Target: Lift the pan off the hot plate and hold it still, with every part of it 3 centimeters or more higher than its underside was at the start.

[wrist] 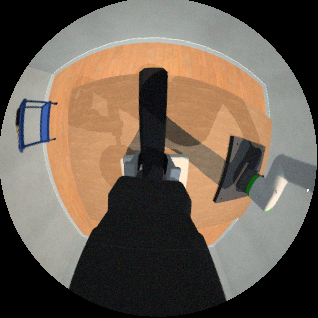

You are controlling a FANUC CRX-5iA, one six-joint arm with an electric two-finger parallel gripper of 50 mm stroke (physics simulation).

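Places are measured from the arm's base along level axes (x ahead, y left, z up), in centimetres.
Pixels of known places: gripper, fingertip midpoint: (152, 157); arm's base at its link origin: (245, 179).
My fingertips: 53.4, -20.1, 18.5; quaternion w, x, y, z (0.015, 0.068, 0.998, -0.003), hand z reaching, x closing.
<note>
For each thing: its middle in the pictures, then the offset to it from my fingertips, as dx, dy, dz. "*": a spot on its surface instead.
- pan's long black handle at the middle of its body: (152, 131) -0.2, -4.4, +1.9
- hot plate at a spot on its surface: (182, 165) * -9.4, +7.3, -15.0
The pan's long black handle (153, 107) runs up the middle of the wrist view. Its lower part lies between the grey fingers of my gripper (152, 168), which is shut on it. The pan's bowl does not show; the black gripper body hides the area below the fingers. The hot plate (182, 165) shows as a pale block with a grey back edge, partly hidden behind the fingers and the gripper body. The gap between the pan's underside and the hot plate cannot be seen.
The robot's dark base plate (223, 176) stands on the right of the wooden table top (100, 60), with the white and grey arm (270, 190) rising from it. A blue cart frame (45, 122) stands beyond the left edge. Shadows of the arm cross the wood.
</note>
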